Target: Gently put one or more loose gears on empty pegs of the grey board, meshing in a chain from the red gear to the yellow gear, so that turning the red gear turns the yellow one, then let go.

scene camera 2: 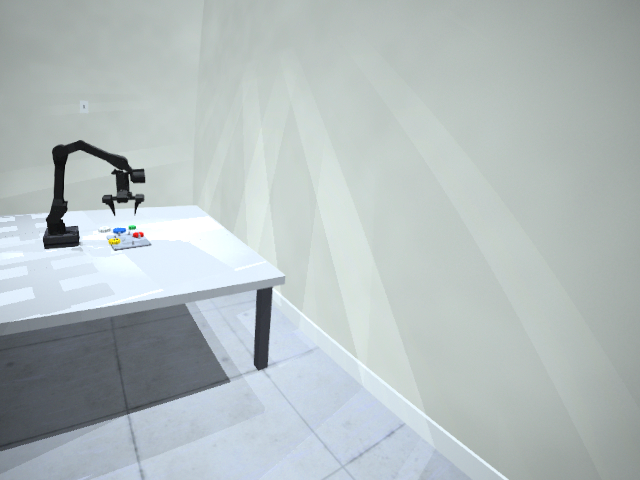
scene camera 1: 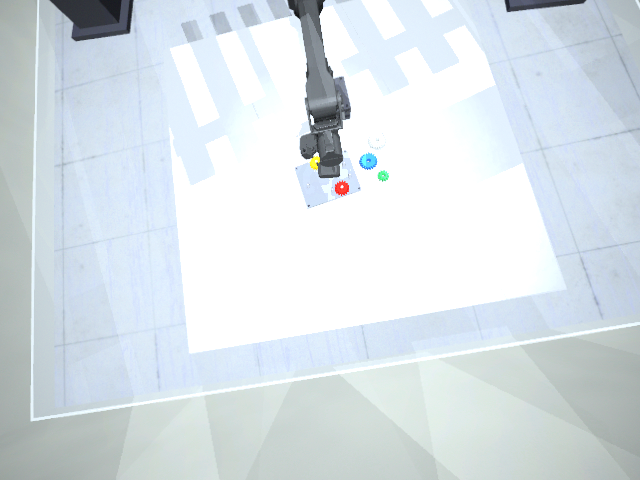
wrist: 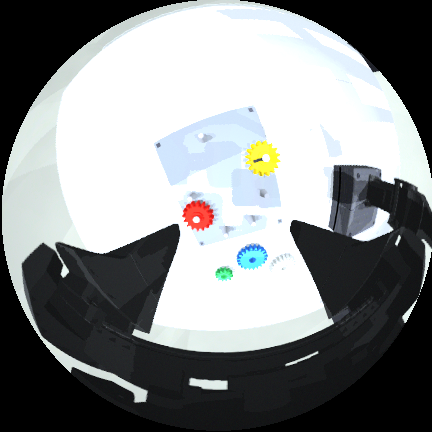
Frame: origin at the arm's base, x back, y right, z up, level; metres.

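Where they show: gripper, between the fingertips: (scene camera 2: 125,215) (wrist: 236,227); arm's base, origin of its link: (scene camera 2: 56,233) (wrist: 372,191).
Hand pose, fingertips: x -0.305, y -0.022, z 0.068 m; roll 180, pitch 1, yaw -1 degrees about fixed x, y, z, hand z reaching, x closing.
Each offset is from my fingertips to the top centre of the thing. "spot": to the spot under its first point. Level surfaces: height alone.
The grey board @(dy +0.019, dx -0.005, dz -0.093 m) (scene camera 1: 317,196) (wrist: 215,127) lies flat on the table. The red gear @(dy -0.036, dx -0.055, dz -0.099 m) (scene camera 1: 341,188) (scene camera 2: 138,235) (wrist: 198,216) and the yellow gear @(spot: dy +0.061, dx +0.044, dz -0.098 m) (scene camera 1: 314,163) (scene camera 2: 114,241) (wrist: 262,158) sit on its pegs, apart from each other. Several pegs stand empty, one of them a far peg @(dy +0.088, dx -0.037, dz -0.095 m) (wrist: 201,136). The loose blue gear @(dy -0.139, dx +0.044, dz -0.107 m) (scene camera 1: 368,161) (scene camera 2: 119,230) (wrist: 252,257), green gear @(dy -0.189, dx -0.017, dz -0.107 m) (scene camera 1: 383,175) (scene camera 2: 132,227) (wrist: 224,274) and white gear @(dy -0.176, dx +0.123, dz -0.107 m) (scene camera 1: 376,141) (scene camera 2: 104,228) (wrist: 282,262) lie on the table beside the board. My gripper (scene camera 2: 124,214) (wrist: 236,227) is open and empty, above the board and gears. In the first scene view the arm hides part of the board.
The arm's base (scene camera 2: 61,237) (wrist: 354,200) stands on the white table @(dz -0.124 m) (scene camera 1: 361,258) (scene camera 2: 206,263) behind the board. The pale, bright table top makes the white gear faint. A wall (scene camera 2: 413,155) rises beyond the table.
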